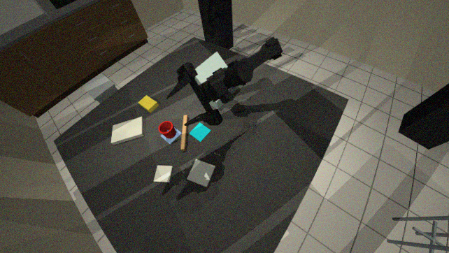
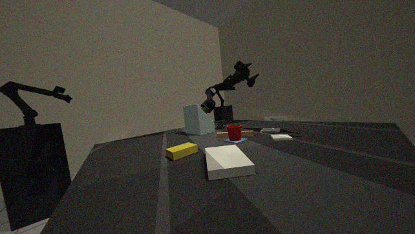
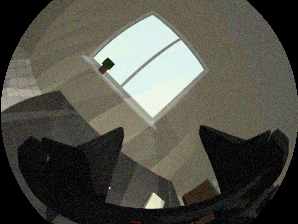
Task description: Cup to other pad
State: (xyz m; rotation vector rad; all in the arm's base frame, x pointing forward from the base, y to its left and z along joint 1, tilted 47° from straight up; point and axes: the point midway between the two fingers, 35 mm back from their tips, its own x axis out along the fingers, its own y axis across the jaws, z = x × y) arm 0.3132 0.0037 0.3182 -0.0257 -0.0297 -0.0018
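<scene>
The red cup lies 350 mm below my gripper tip, 250 mm to the right of it and 30 mm ahead of it. From my gripper tip the other things lie so: wooden bar: 390 mm below, 190 mm to the right, 30 mm behind; then teal pad: 400 mm below, 130 mm to the right, 90 mm behind; then light blue pad: 400 mm below, 240 mm to the right, 30 mm ahead.
</scene>
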